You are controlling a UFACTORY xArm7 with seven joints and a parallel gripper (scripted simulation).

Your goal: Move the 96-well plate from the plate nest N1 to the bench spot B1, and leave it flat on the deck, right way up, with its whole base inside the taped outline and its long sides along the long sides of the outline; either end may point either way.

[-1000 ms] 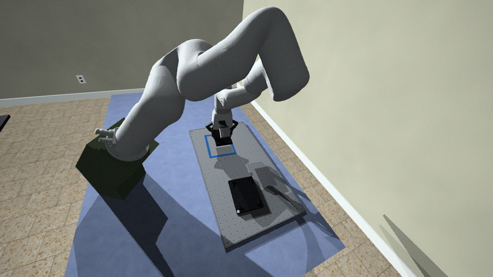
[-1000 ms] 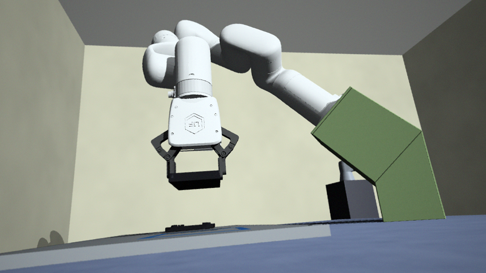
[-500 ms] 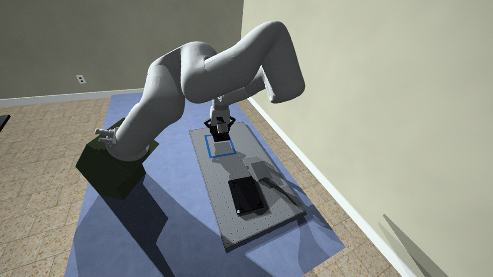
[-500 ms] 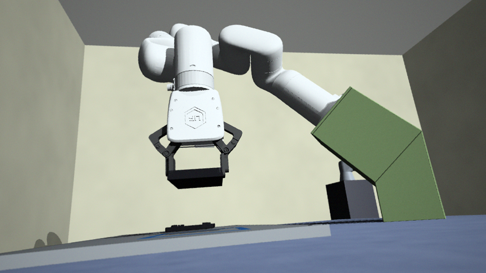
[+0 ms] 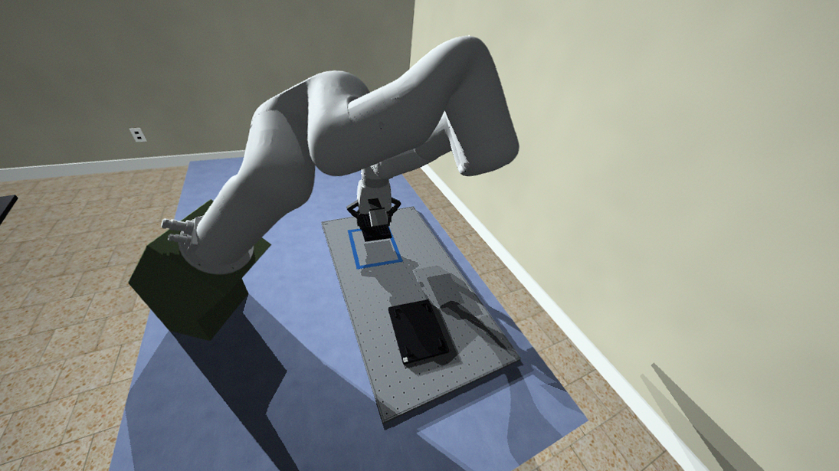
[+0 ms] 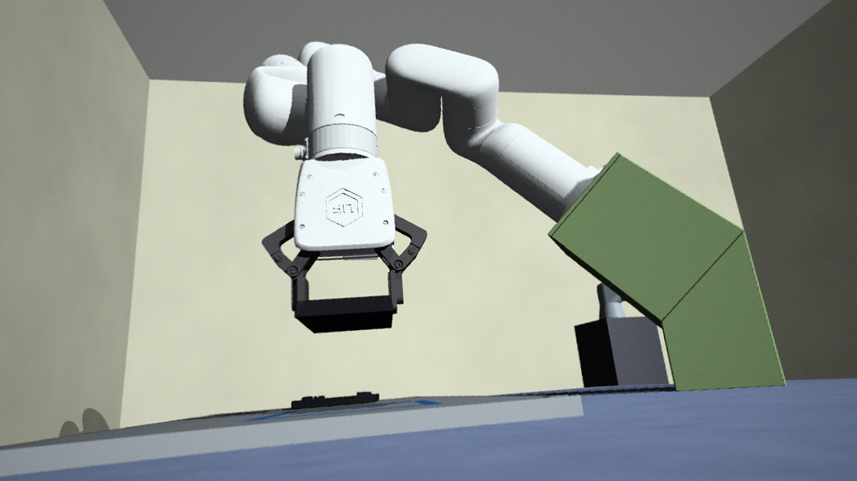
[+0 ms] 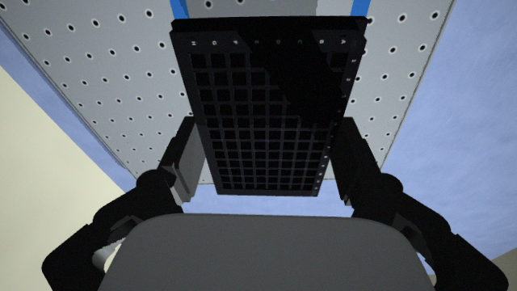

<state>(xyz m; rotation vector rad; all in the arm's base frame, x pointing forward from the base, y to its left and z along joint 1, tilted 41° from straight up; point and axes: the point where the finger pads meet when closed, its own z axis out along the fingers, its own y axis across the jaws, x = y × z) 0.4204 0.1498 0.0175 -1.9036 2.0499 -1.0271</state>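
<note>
My gripper is now 1 cm above the black 96-well plate. Also, from my hand: black plate nest N1 (35 cm to the right, 9 cm below, 3 cm behind).
</note>
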